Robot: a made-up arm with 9 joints.
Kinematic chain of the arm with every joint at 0, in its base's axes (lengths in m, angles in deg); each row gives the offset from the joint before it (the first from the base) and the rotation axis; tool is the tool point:
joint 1: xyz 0 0 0.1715 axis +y
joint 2: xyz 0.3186 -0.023 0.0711 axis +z
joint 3: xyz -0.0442 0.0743 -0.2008 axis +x
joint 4: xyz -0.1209 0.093 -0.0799 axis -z
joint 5: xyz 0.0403 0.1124 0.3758 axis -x
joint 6: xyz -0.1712 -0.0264 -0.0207 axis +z
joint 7: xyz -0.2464 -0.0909 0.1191 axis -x
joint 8: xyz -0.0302 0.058 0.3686 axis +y
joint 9: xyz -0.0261 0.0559 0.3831 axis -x
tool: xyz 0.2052 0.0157 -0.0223
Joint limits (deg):
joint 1: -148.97..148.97
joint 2: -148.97..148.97
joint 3: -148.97..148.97
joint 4: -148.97..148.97
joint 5: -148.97..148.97
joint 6: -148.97..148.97
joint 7: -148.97..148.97
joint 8: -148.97..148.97
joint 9: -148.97..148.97
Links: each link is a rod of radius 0.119 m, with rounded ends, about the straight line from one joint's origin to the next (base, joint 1, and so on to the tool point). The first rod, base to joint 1, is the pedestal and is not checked.
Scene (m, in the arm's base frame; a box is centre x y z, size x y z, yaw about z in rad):
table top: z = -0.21
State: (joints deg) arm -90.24 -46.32 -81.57 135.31 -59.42 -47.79 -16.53 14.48 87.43
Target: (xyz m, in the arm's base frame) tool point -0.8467 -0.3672 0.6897
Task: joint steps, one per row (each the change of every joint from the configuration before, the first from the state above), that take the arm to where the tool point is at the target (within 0.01 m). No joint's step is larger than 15 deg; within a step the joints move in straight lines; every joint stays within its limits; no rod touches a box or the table.
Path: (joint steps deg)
1: -3.52 -9.31 7.42 -2.10 13.15 3.45 11.90 -3.02 -0.32
2: -3.51 -9.31 7.41 -2.10 13.15 3.45 11.90 -3.02 -0.32
3: -3.52 -9.31 7.42 -2.10 13.16 3.45 11.90 -3.02 -0.32
4: -3.52 -9.31 7.41 -2.09 13.15 3.46 11.89 -3.02 -0.33
5: -3.52 -9.31 7.42 -2.10 13.15 3.45 11.90 -3.02 -0.32

